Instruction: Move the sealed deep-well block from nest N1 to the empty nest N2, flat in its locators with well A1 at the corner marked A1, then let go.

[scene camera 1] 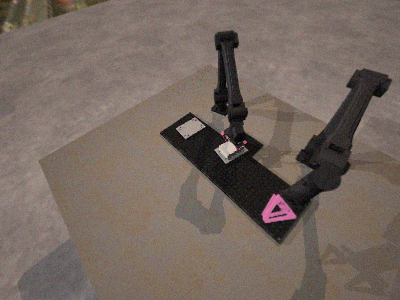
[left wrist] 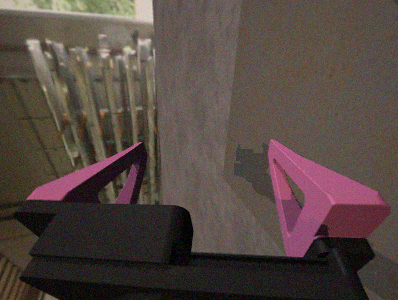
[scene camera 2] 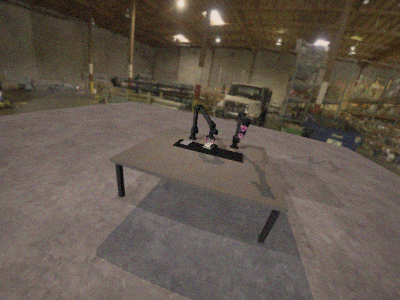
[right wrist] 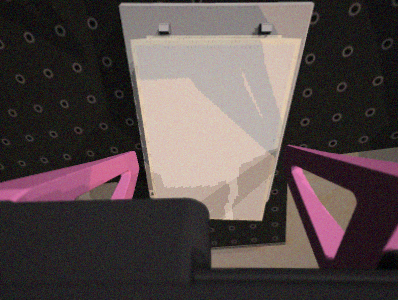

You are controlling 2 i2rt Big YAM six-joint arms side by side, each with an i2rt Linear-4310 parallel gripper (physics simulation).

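Places are measured from the left arm's base along level axes (x ahead, y left, z up), in metres.
Pixels of known places: left gripper, fingertip midpoint: (scene camera 1: 263, 218) (left wrist: 205, 147) (scene camera 2: 240, 134); right gripper, fingertip midpoint: (scene camera 1: 232, 145) (scene camera 2: 209, 143) (right wrist: 208, 156); left arm's base, origin of the base link: (scene camera 1: 308, 159) (scene camera 2: 233, 147); right arm's base, origin of the base link: (scene camera 1: 220, 109) (scene camera 2: 192, 138).
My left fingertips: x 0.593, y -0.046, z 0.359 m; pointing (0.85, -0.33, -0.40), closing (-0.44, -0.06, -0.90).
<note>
For each thing: its top centre in the pictures, then the offset to it from my left fingertips. "pt": a spot on its surface instead. Level surfaces: height alone.
- pale sealed deep-well block, middle of its top: (right wrist: 210, 151) (scene camera 1: 231, 145) (scene camera 2: 209, 143) dx -0.359, dy -0.333, dz -0.292 m
- nest N1, middle of its top: (right wrist: 211, 130) (scene camera 1: 231, 148) dx -0.359, dy -0.333, dz -0.324 m
- label, surface spot: (right wrist: 154, 193) pt dx -0.382, dy -0.283, dz -0.293 m
- Empty nest N2, middle of its top: (scene camera 1: 190, 126) (scene camera 2: 186, 141) dx -0.343, dy -0.652, dz -0.324 m
- black perforated board, its level: dz -0.346 m
- brown table, its level: dz -0.359 m
The pale sealed deep-well block (scene camera 1: 227, 148) (scene camera 2: 209, 145) (right wrist: 200, 120) sits on the grey plate of nest N1 (scene camera 1: 227, 161) (right wrist: 215, 15) near the middle of the black board. A small "A" label (right wrist: 152, 193) shows at its lower left in the right wrist view. Empty nest N2 (scene camera 1: 190, 128) (scene camera 2: 185, 142) is a pale plate at the board's upper left. My right gripper (scene camera 1: 234, 139) (right wrist: 208, 156) is open, its pink fingertips on either side of the block's near part, with gaps; their exact height is unclear. My left gripper (scene camera 1: 278, 210) (left wrist: 205, 147) is open and empty, away from both nests.
The black perforated board (scene camera 1: 215, 172) (right wrist: 60, 80) lies on the brown table (scene camera 1: 125, 200) (scene camera 2: 165, 162). The left arm (scene camera 1: 330, 160) reaches over the board's lower right end in scene camera 1. Arm shadows cross the table and block. Two small locators (right wrist: 164, 28) stand at the nest's far edge.
</note>
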